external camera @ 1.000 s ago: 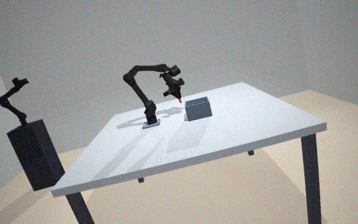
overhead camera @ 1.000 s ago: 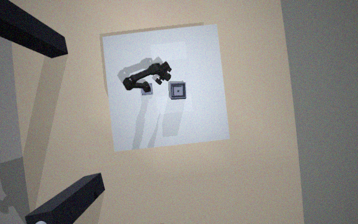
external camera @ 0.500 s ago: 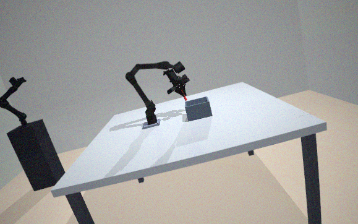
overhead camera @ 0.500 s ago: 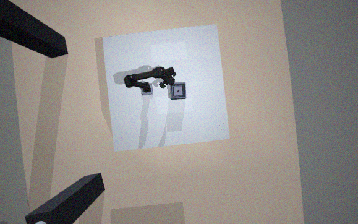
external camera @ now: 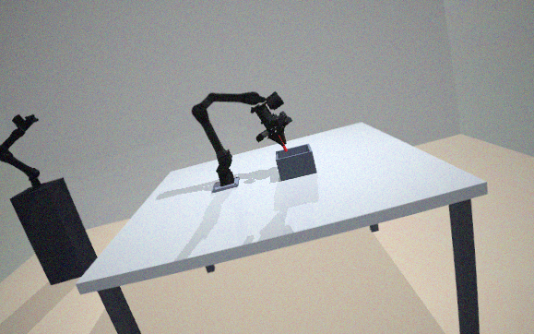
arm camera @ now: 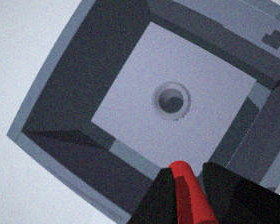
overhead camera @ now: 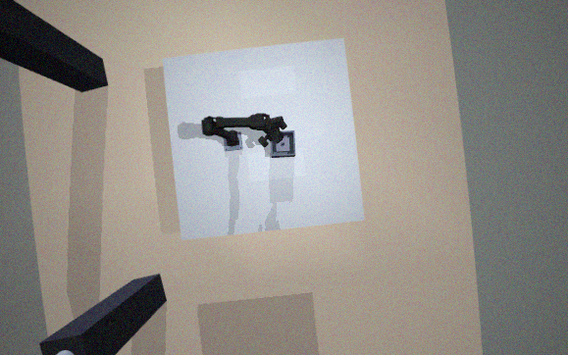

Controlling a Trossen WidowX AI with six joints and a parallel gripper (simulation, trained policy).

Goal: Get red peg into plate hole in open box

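Now: gripper tip 10 mm to the right of the red peg, 10 mm below it and 10 mm past it. From my gripper tip the other things lie so: plate 80 mm below, 30 mm to the right, 20 mm ahead; then grey box 100 mm below, 30 mm to the right, 20 mm ahead.
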